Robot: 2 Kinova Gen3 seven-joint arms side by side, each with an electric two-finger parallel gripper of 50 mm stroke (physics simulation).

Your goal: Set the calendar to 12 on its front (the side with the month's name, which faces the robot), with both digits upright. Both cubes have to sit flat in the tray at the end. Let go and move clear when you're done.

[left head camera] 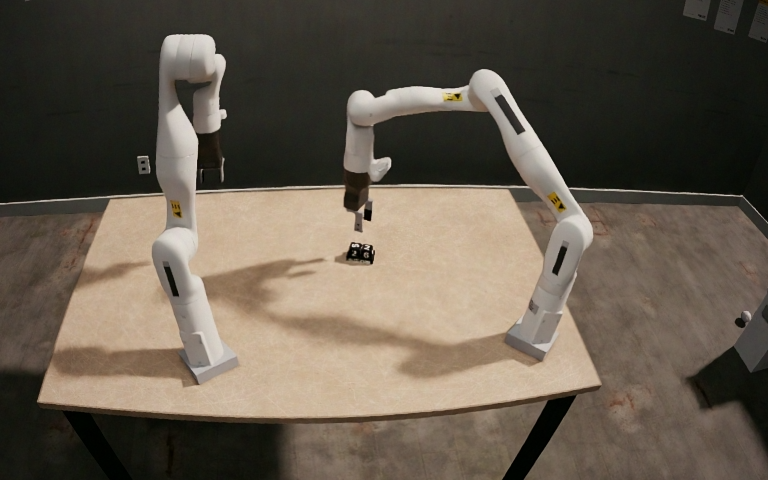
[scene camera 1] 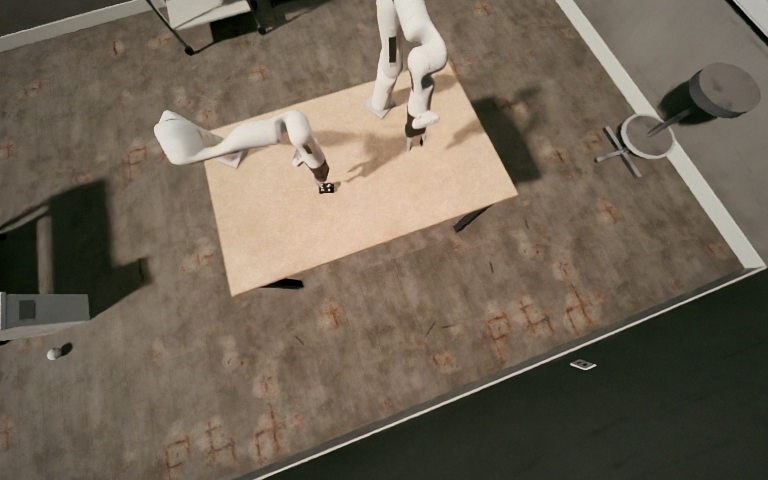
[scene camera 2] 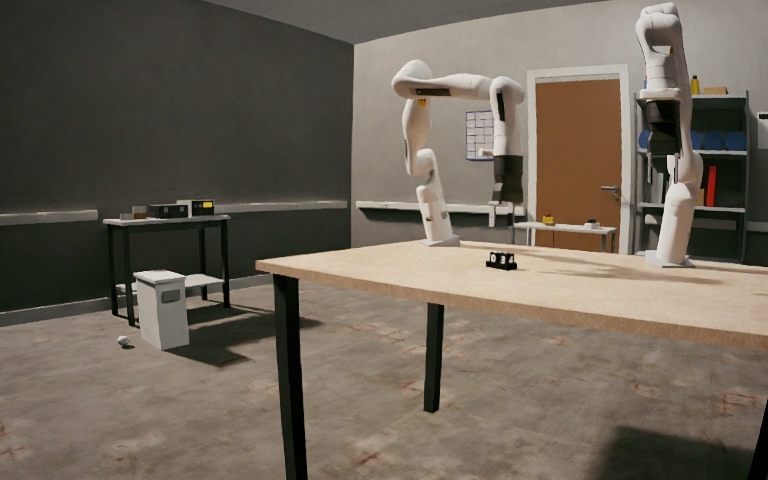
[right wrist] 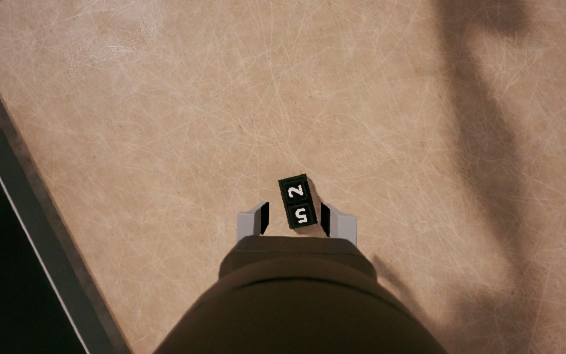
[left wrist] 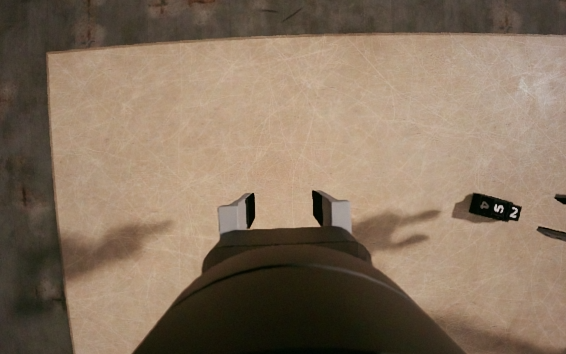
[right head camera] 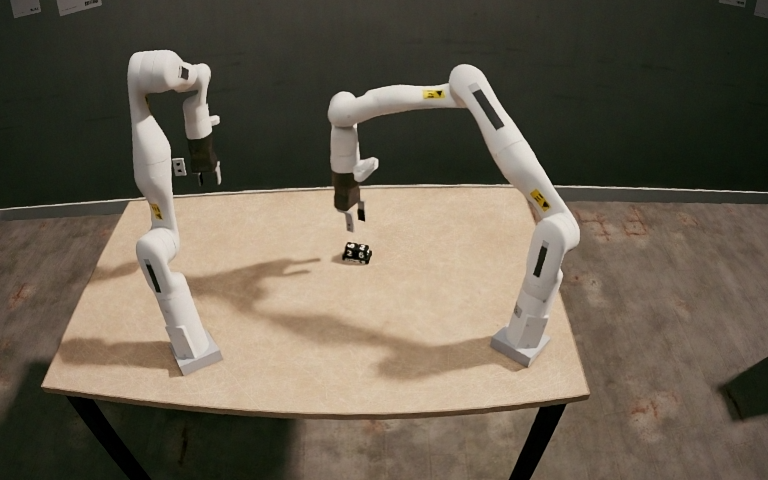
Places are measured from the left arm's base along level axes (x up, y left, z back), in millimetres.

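Pixels of known places: left gripper, fingertip midpoint: [left head camera: 212, 180] [scene camera 1: 415, 146] [scene camera 2: 662, 183] [left wrist: 283, 204] [right head camera: 210, 183]; right gripper, fingertip midpoint: [left head camera: 363, 225] [scene camera 1: 321, 180] [scene camera 2: 501, 226] [right wrist: 294, 213] [left wrist: 551, 215] [right head camera: 356, 225]; left arm's base, origin of the base link: [left head camera: 206, 353] [scene camera 1: 380, 102] [scene camera 2: 670, 257] [right head camera: 193, 347]; right arm's base, origin of the base link: [left head camera: 534, 333] [scene camera 2: 440, 238] [right head camera: 522, 337].
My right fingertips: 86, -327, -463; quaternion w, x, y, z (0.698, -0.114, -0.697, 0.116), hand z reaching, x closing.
Ahead of a thing's pixels: the offset from my right fingertips to its top centre, as dx, dy, dz. "spot": to the spot under its first point. Level surfaces: height alone.
The black calendar {-68, +17, +5} [left head camera: 360, 253] [right head camera: 356, 253] [scene camera 1: 326, 188] [left wrist: 495, 207] stands mid-table with both cubes in its tray {spot: -103, +17, -17} [scene camera 2: 501, 267]. In the head views its front seems to read 2 on the left cube and 6 on the right. The tops show 5 {spot: -68, +17, +5} [right wrist: 301, 215] on the left cube and 2 {-68, -16, +7} [right wrist: 295, 191] on the right. Scene camera 2 shows 0 and 3 behind, and a 4 on one end. My right gripper [left head camera: 363, 220] [right head camera: 355, 220] [scene camera 2: 501, 220] [right wrist: 294, 213] is open and empty above the calendar. My left gripper [left head camera: 211, 176] [right head camera: 209, 181] [scene camera 1: 415, 144] [left wrist: 283, 204] is open and empty, high and away from it.
The wooden table {dx -109} [left head camera: 441, 271] [scene camera 2: 362, 271] carries both arm bases [left head camera: 209, 362] [left head camera: 532, 339]. The right arm arches over the table to the calendar. In scene camera 2, a side table [scene camera 2: 124, 221] and a white bin [scene camera 2: 161, 311] stand away from the table.
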